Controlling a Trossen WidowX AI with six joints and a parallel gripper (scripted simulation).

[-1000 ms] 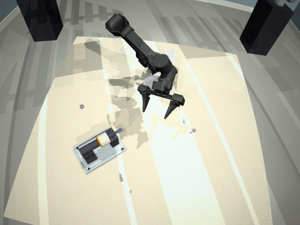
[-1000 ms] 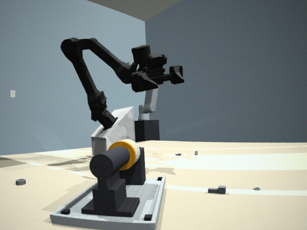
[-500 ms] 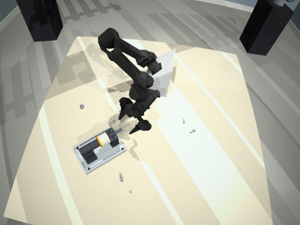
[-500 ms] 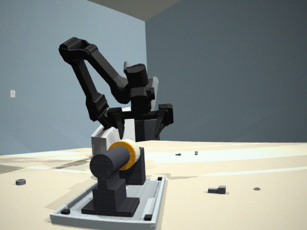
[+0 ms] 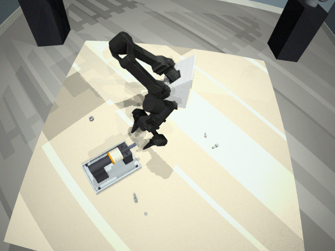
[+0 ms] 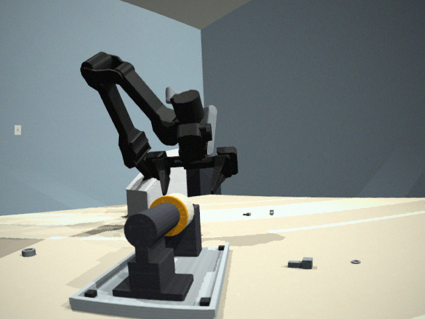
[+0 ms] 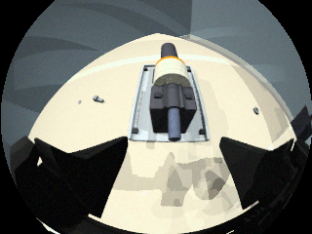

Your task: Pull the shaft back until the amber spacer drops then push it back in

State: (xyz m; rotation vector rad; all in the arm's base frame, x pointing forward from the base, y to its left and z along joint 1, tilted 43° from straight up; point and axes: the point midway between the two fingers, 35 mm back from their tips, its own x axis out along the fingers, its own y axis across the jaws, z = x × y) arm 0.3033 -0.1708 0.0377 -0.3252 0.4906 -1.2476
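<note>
My gripper tip is now 50 mm short of the grey-blue shaft, 80 mm to the left of it and 20 mm above it. The rest, counted from my gripper tip: nut: 170 mm behind, 250 mm to the right, 90 mm below; then cream spacer: 60 mm ahead, 90 mm to the right, 20 mm below; then amber spacer: 70 mm ahead, 110 mm to the right, 20 mm below.
</note>
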